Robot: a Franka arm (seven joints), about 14 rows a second.
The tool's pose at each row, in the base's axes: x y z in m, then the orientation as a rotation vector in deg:
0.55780 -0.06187 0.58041 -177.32 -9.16 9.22
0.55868 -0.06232 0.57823 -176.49 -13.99 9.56
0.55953 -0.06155 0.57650 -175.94 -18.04 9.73
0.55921 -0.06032 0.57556 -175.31 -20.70 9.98
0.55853 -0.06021 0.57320 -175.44 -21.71 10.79
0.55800 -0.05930 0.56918 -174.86 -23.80 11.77
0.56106 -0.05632 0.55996 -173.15 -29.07 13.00
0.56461 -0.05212 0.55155 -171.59 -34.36 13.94
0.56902 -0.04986 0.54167 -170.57 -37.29 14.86
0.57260 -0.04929 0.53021 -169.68 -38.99 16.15
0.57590 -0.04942 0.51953 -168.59 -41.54 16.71
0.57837 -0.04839 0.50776 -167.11 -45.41 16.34
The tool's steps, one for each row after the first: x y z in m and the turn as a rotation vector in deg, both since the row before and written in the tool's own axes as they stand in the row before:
0.00104 0.00063 0.00206 0.35 -0.28 -3.16
0.00114 -0.00053 0.00165 0.04 -0.18 -2.64
0.00004 -0.00121 0.00102 0.24 -0.19 -1.77
-0.00038 -0.00010 0.00243 -0.27 -0.57 -0.61
0.00017 -0.00075 0.00408 0.24 -0.66 -1.39
0.00487 -0.00140 0.00881 0.70 -0.85 -3.57
0.00583 -0.00205 0.00793 0.37 -0.72 -3.58
0.00628 0.00063 0.00908 0.30 -0.65 -2.00
0.00513 0.00228 0.01063 0.47 -0.84 -1.20
0.00456 0.00288 0.00979 0.35 -0.41 -1.80
0.00453 0.00184 0.01104 0.21 0.13 -2.75

